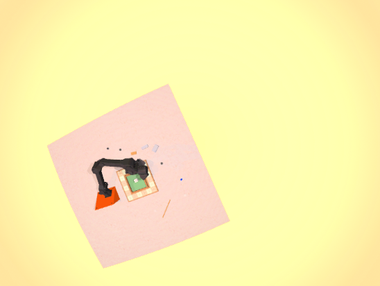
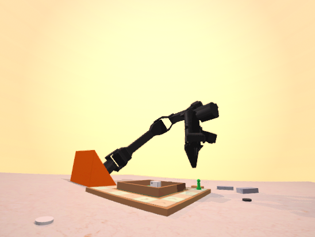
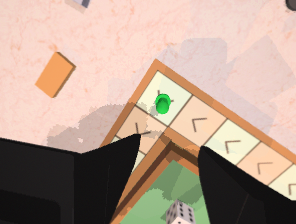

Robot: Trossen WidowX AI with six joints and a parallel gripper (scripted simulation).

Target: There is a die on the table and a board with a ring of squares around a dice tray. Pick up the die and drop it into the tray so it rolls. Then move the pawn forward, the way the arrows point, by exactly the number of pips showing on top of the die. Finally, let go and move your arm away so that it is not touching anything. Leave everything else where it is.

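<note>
Right now the green pawn is 50 mm below my gripper tip, 10 mm to the left of it and 10 mm ahead of it. Also, from my gripper tip: flat block 130 mm to the left, 80 mm below, 40 mm behind; green tray floor 100 mm to the right, 100 mm behind, 80 mm below; white die 90 mm to the right, 90 mm behind, 60 mm below.
</note>
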